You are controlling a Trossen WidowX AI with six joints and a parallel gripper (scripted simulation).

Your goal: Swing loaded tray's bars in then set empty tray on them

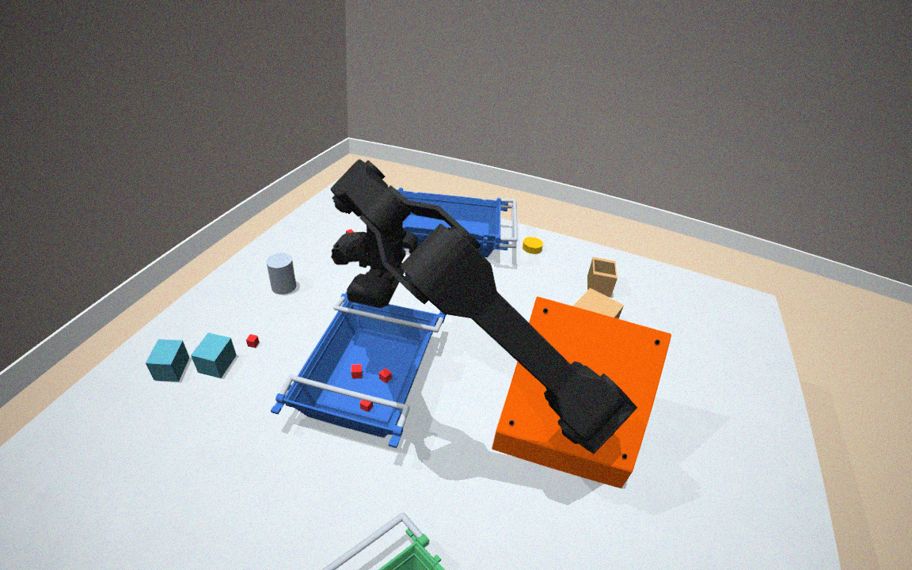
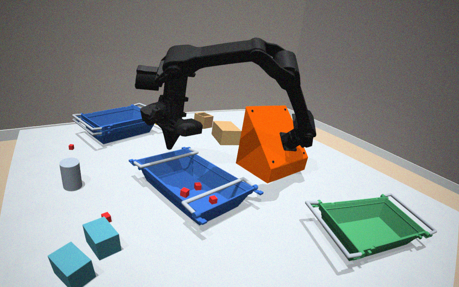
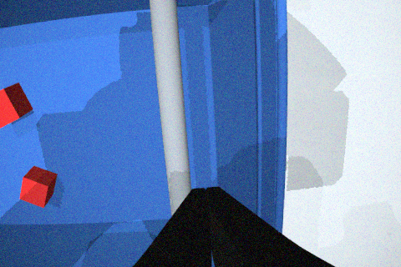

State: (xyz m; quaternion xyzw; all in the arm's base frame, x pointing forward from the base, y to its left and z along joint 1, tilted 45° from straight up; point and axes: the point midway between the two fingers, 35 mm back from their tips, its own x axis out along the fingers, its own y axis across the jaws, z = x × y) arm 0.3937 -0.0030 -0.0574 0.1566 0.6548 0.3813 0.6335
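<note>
The green tray lies 440 mm to the left of my gripper tip, 370 mm behind it and 40 mm below it. Round my gripper tip: brown box: 410 mm to the right, 300 mm behind, 70 mm below; grey cylinder: 280 mm ahead, 50 mm below; yellow disc: 460 mm to the right, 110 mm behind, 80 mm below.
</note>
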